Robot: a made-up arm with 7 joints.
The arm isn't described. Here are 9 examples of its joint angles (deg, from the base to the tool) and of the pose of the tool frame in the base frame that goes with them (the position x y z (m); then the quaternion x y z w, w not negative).
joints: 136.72 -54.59 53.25 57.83 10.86 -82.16 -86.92
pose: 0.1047 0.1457 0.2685 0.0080 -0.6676 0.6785 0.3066
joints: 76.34 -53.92 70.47 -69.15 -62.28 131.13 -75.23
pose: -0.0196 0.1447 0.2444 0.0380 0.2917 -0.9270 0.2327
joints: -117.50 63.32 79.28 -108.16 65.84 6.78 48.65
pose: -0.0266 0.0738 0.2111 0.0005 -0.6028 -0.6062 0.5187
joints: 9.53 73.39 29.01 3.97 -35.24 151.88 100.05
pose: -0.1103 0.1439 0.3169 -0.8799 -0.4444 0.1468 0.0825
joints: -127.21 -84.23 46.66 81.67 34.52 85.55 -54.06
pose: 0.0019 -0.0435 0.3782 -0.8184 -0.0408 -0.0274 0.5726
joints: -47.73 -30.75 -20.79 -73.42 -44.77 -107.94 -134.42
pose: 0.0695 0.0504 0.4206 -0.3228 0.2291 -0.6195 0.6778
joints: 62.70 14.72 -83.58 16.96 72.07 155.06 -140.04
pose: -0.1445 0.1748 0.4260 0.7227 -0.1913 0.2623 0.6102
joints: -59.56 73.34 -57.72 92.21 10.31 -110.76 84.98
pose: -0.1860 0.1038 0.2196 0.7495 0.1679 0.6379 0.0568
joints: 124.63 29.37 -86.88 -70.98 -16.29 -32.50 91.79
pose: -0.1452 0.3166 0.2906 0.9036 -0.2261 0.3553 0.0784
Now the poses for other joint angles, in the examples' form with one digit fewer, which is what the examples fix.
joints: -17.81 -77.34 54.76 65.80 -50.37 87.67 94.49
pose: -0.043 0.062 0.437 -0.552 -0.560 0.555 0.273
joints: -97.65 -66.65 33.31 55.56 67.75 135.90 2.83
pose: 0.002 -0.083 0.380 -0.629 -0.067 0.016 0.775
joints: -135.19 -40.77 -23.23 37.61 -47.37 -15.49 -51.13
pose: 0.244 -0.132 0.263 -0.527 0.066 0.729 0.432
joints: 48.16 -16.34 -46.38 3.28 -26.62 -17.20 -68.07
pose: 0.141 0.293 0.440 0.539 -0.609 -0.305 0.497
